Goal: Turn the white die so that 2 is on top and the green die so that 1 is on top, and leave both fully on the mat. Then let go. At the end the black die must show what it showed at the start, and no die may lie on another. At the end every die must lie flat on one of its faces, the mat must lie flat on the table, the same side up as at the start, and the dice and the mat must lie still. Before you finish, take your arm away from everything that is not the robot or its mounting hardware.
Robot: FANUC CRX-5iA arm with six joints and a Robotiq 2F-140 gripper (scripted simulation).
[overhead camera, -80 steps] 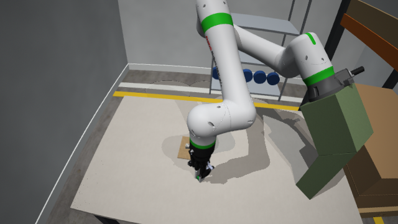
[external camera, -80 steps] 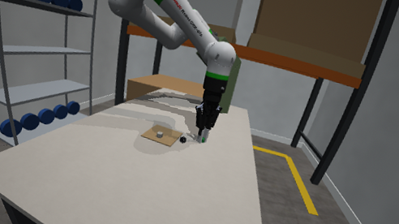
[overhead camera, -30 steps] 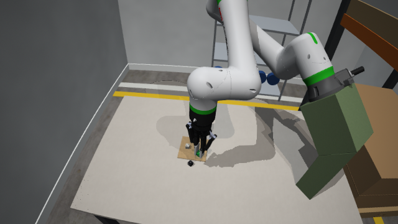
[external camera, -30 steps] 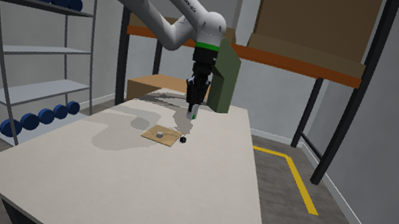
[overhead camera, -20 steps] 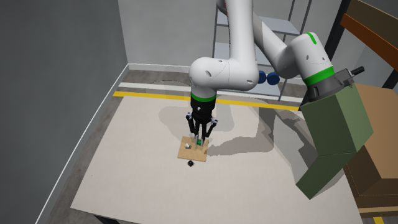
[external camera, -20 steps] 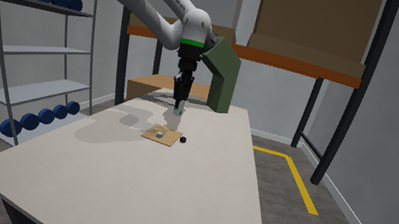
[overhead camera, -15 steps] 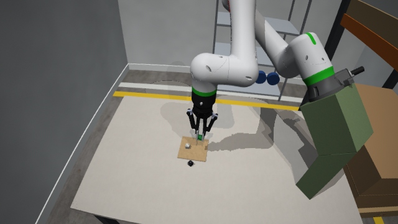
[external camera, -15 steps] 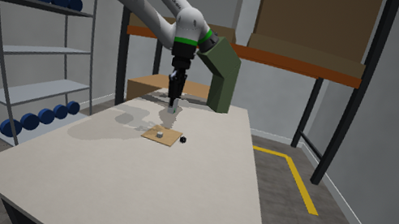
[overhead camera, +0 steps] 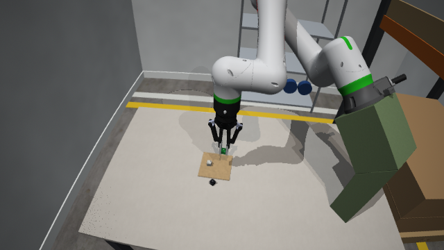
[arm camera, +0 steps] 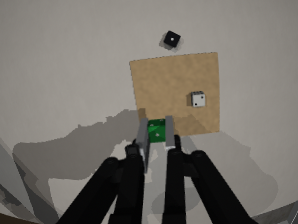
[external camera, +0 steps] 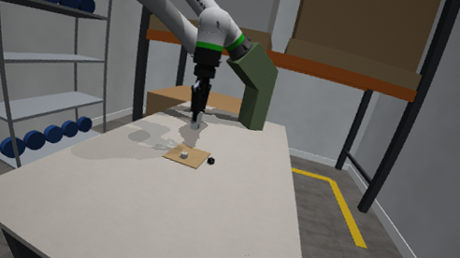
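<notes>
The mat is 14 cm below my hand, 3 cm ahead of it and 1 cm to the right of it. Also, from my hand: black die (13 cm below, 9 cm to the left, 5 cm ahead); then green die (2 cm below); then white die (12 cm below, 6 cm ahead, 1 cm to the right).
</notes>
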